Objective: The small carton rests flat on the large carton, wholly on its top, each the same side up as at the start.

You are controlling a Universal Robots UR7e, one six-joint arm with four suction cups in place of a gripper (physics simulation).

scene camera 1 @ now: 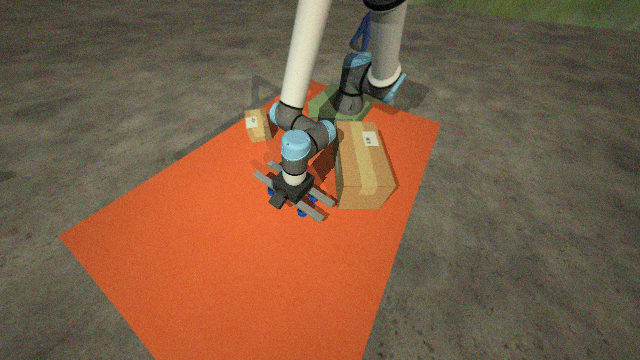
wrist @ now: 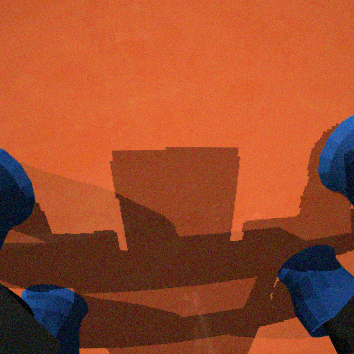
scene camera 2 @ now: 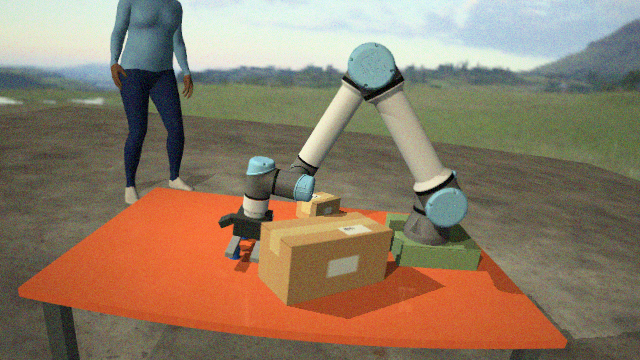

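Pixels of known places: end effector, tool point: (wrist: 184,235) (scene camera 2: 249,249); arm's base, origin of the base link: (scene camera 1: 347,106) (scene camera 2: 425,235).
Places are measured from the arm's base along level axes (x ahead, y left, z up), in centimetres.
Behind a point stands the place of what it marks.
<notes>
The small carton (scene camera 1: 258,128) @(z -0.2, x 40.3, y -22.9 cm) (scene camera 2: 328,206) @(z -2.1, x 32.2, y -25.7 cm) sits on the orange table at its far side, behind the large carton in scene camera 2; the arm's wrist hides part of it there. The large carton (scene camera 1: 360,162) @(z 7.8, x 38.0, y 25.4 cm) (scene camera 2: 310,270) @(z 0.7, x 35.2, y 34.9 cm) lies on the table, label and tape up, apart from the small one. My gripper (scene camera 1: 292,201) @(z -7.8, x 54.9, y 9.1 cm) (scene camera 2: 243,248) @(z -7.8, x 54.9, y 9.1 cm) (wrist: 180,240) @(z -7.8, x 54.9, y 9.1 cm) hangs low over bare table, beside the large carton's end. Its four blue cups hold nothing. The bar ends are close to the large carton; I cannot tell if they touch. The large carton hides part of the gripper in scene camera 2.
The arm's green base (scene camera 1: 320,107) @(z 0.1, x 9.7, y -10.4 cm) (scene camera 2: 440,257) @(z -3.8, x -3.8, y 8.1 cm) stands on the orange table (scene camera 1: 225,275) @(z -7.7, x 86.3, y 10.6 cm) (scene camera 2: 150,280) @(z -7.7, x 74.8, y 36.8 cm), close behind the large carton's far end. A person in a blue top (scene camera 2: 151,45) stands beyond the table. Shadows of the gripper lie on the table in the wrist view.
</notes>
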